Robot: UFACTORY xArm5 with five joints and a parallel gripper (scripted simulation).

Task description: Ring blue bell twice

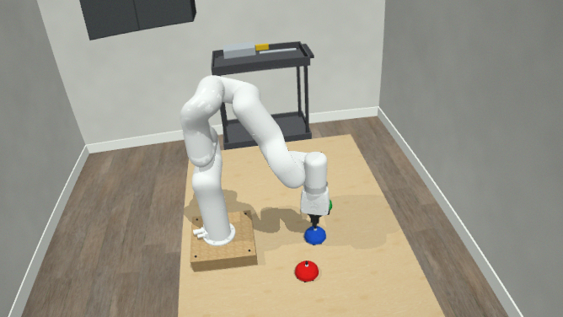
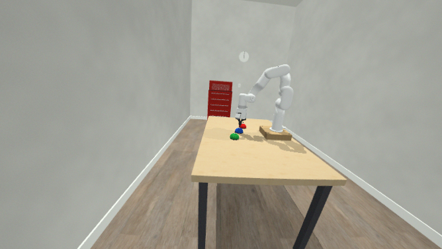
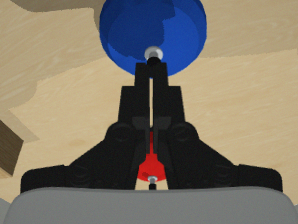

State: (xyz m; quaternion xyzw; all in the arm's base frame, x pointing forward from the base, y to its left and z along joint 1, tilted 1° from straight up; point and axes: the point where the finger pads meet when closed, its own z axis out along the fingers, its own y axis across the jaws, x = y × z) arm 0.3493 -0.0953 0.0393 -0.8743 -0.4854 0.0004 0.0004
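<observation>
Now: the blue bell 6 cm below my hand. From my hand the other things lie so: green bell: 15 cm to the left, 9 cm ahead, 6 cm below; then red bell: 15 cm to the right, 9 cm behind, 6 cm below.
</observation>
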